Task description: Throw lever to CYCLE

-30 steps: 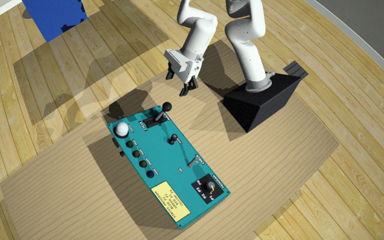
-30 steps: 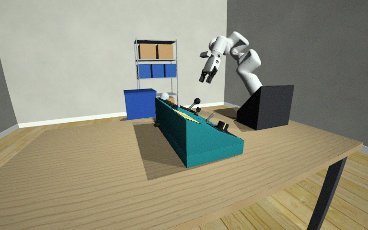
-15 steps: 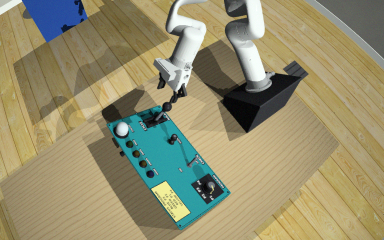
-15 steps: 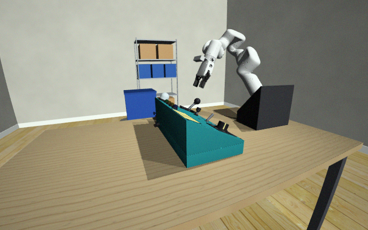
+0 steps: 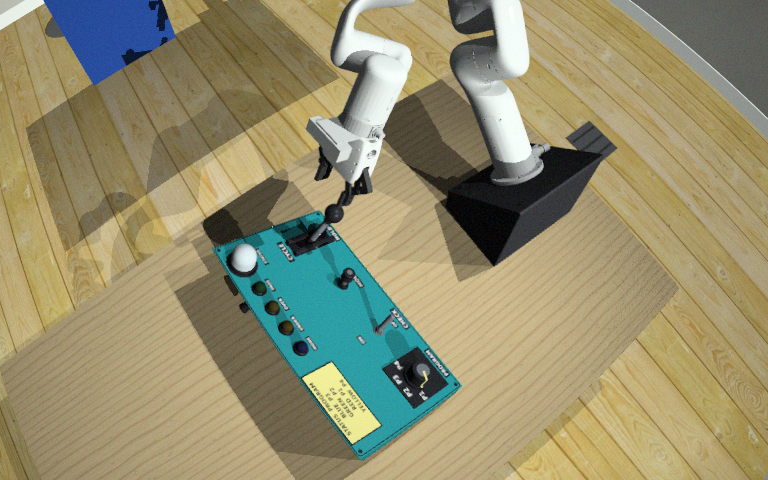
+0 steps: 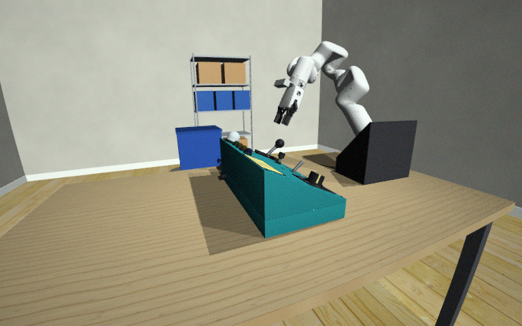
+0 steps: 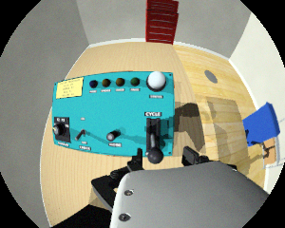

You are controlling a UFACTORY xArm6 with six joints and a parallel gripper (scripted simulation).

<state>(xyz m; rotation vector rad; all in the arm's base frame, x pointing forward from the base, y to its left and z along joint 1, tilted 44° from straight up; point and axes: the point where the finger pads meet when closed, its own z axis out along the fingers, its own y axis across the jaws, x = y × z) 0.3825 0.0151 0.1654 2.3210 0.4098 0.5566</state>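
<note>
My gripper is now 40 mm short of the lever, 10 mm to the right of it and 120 mm above it. From my hand the other things lie so: grey toggle 30 mm ahead, 250 mm to the left, 140 mm below; teal console 70 mm ahead, 200 mm to the left, 160 mm below; rotary selector 20 mm ahead, 380 mm to the left, 130 mm below.
</note>
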